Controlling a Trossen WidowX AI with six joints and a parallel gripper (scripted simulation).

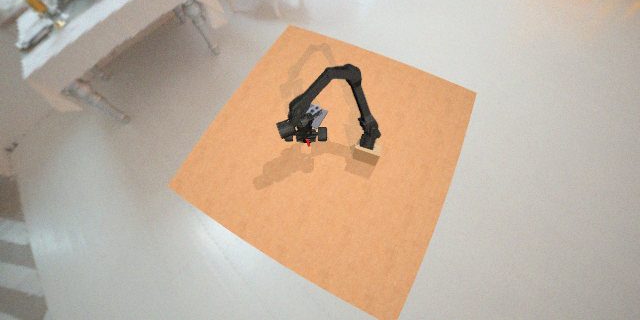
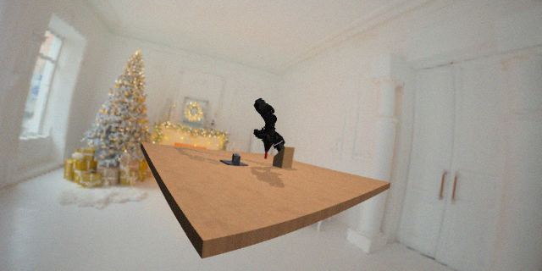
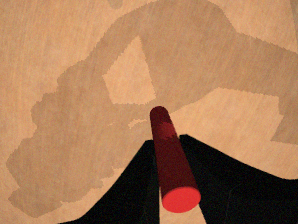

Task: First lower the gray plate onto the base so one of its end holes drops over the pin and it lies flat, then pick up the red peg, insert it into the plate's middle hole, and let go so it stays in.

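The gray plate lies 50 mm ahead of my gripper tip, 190 mm to the right of it and 70 mm below it. The rest, counted from my gripper tip: red peg right at my gripper tip; then square gray base 70 mm ahead, 180 mm to the right, 100 mm below.
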